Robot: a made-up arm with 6 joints. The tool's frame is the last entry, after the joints.
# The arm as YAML. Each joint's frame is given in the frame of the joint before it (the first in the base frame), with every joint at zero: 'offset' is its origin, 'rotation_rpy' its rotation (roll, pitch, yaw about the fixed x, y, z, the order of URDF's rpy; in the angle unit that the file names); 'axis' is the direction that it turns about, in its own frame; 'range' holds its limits. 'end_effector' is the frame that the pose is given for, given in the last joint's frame.
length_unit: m
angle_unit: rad
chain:
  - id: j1
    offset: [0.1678, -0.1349, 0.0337]
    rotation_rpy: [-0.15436, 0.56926, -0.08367]
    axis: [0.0, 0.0, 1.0]
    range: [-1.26, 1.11]
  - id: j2
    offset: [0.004, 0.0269, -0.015]
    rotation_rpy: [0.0, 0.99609, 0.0]
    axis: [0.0, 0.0, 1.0]
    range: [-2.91, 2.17]
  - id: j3
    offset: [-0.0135, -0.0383, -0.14]
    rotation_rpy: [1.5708, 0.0, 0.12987]
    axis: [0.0, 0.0, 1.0]
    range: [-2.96, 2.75]
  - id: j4
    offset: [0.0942, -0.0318, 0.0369]
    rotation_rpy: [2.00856, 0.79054, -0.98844]
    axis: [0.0, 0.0, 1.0]
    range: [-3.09, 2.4]
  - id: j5
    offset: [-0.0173, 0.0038, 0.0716]
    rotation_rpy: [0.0, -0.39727, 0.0]
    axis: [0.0, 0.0, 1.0]
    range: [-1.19, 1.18]
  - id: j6
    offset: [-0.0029, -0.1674, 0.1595]
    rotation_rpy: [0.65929, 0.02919, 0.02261]
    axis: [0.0, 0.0, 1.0]
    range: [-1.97, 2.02]
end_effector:
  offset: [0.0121, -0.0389, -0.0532]
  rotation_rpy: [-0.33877, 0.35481, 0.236]
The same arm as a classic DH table. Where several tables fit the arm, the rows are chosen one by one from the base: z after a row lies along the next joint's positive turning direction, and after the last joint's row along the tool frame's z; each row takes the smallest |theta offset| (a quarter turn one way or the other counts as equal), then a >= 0, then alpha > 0; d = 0 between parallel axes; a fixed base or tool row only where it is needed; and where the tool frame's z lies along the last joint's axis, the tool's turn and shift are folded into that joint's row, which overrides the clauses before.
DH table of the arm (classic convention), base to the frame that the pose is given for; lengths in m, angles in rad. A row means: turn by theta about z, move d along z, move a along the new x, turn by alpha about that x. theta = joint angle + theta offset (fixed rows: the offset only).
base (fixed): d -0.1736  theta0 -1.3734  a 0.1652  alpha -0.5876
j1: d 0.2315  theta0 -0.2358  a -0.0269  alpha -0.9961
j2: d -0.1352  theta0 -1.4409  a 0.0183  alpha -1.5708
j3: d 0.0473  theta0 -1.3096  a -0.055  alpha -1.8736
j4: d -0.0564  theta0 0.7308  a -0.0038  alpha 0.3973
j5: d -0.0109  theta0 -1.5105  a 0.013  alpha -0.6598
j6: d 0.2704  theta0 -0.59  a -0.0304  alpha 0.4856
tool (fixed): d -0.058  theta0 -2.302  a 0  alpha 0
Joint limits (rad, base to tool): -1.26..1.11 -2.91..2.17 -2.96..2.75 -3.09..2.4 -1.19..1.18 -1.97..2.02

